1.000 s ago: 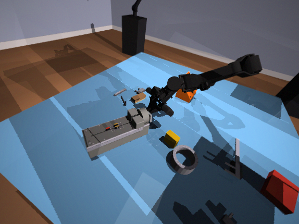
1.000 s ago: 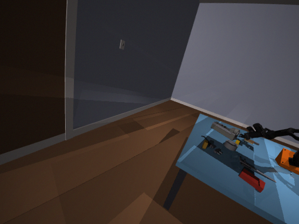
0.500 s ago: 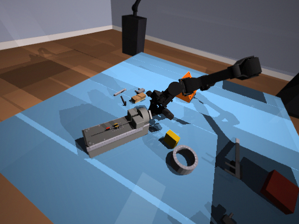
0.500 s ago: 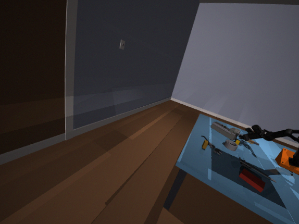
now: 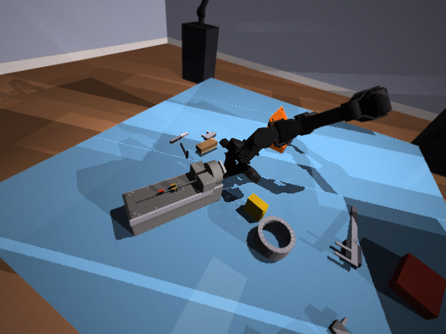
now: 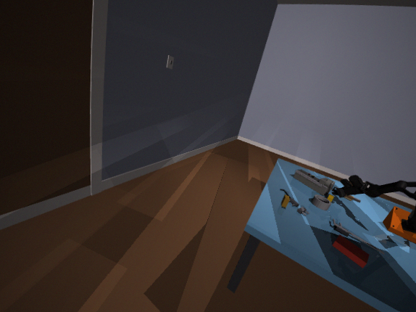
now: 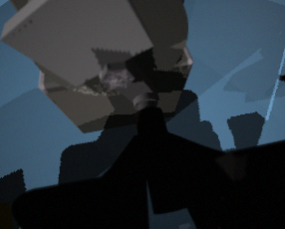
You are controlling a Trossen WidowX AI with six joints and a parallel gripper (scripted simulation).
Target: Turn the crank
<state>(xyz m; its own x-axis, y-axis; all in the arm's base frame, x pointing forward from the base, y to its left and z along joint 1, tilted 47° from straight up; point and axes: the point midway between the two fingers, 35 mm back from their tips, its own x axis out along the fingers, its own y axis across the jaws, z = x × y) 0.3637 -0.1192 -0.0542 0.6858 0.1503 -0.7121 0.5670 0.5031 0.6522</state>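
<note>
My gripper tip is now 5 cm short of the yellow block, 14 cm to the right of it and 1 cm above it. Also, from my gripper tip: dark crank handle: 1 cm behind, 1 cm to the left, 3 cm above; then red pointer: 17 cm ahead, 10 cm to the right, 4 cm above; then brown block: 14 cm behind, 13 cm to the right, 2 cm below.
</note>
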